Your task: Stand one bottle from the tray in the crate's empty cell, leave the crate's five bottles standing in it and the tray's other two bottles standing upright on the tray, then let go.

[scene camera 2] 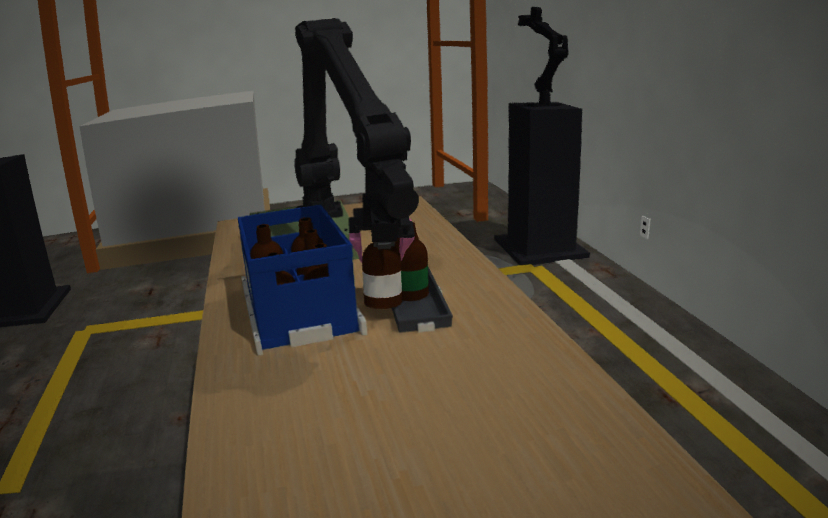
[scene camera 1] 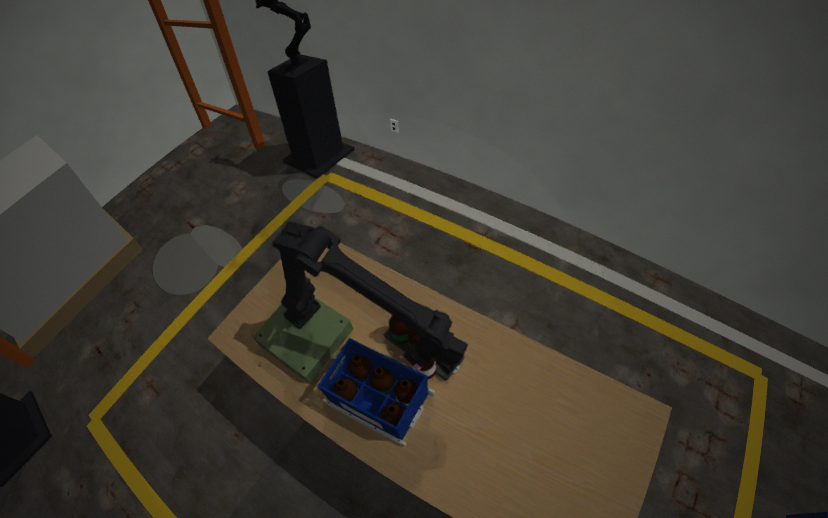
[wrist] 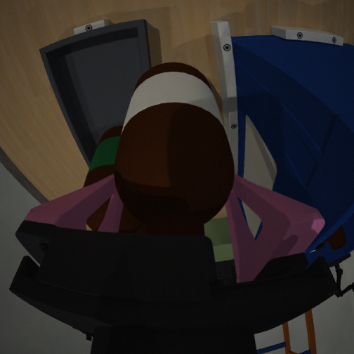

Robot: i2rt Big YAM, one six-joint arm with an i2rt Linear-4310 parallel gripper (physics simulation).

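Where they show: gripper, fingertip midpoint: (scene camera 2: 381,260) (scene camera 1: 419,356); arm's base, link origin: (scene camera 1: 302,311).
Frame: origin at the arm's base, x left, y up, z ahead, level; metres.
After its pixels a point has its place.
Observation:
My gripper (scene camera 1: 425,360) {x 0.096, y 0.033, z 0.452 m} (scene camera 2: 382,245) {x 0.096, y 0.033, z 0.452 m} (wrist: 173,178) is shut on a brown bottle with a white label (scene camera 2: 382,282) {x 0.089, y 0.011, z 0.508 m} (wrist: 172,90). The bottle hangs roughly upright between the tray (scene camera 2: 421,313) {x 0.163, y -0.070, z 0.498 m} (wrist: 144,47) and the blue crate (scene camera 1: 398,430) {x -0.144, y 0.065, z 0.552 m} (scene camera 2: 305,308) {x -0.059, y -0.007, z 0.541 m} (wrist: 295,95). I cannot tell its exact height above the table. A green-labelled bottle (scene camera 1: 398,328) (scene camera 2: 414,277) (wrist: 105,151) stands on the tray; the tray's other bottle is mostly hidden. In scene camera 1, the crate's five bottles stand in it, and the middle cell (scene camera 1: 366,401) {x -0.109, y -0.067, z 0.380 m} of its front row is empty.
White brackets (scene camera 1: 332,403) {x -0.187, y -0.045, z 0.301 m} (scene camera 2: 311,334) {x -0.054, y -0.056, z 0.552 m} (wrist: 227,70) sit around the crate's base. The arm's green base plate (scene camera 1: 305,339) {x -0.075, y -0.005, z 0.085 m} is on the wooden table (scene camera 1: 519,427) {x 0.100, y -0.075, z 0.846 m} (scene camera 2: 366,427) {x 0.008, y -0.075, z 0.819 m}, behind the crate in scene camera 2. The crate's walls rise beside the held bottle.

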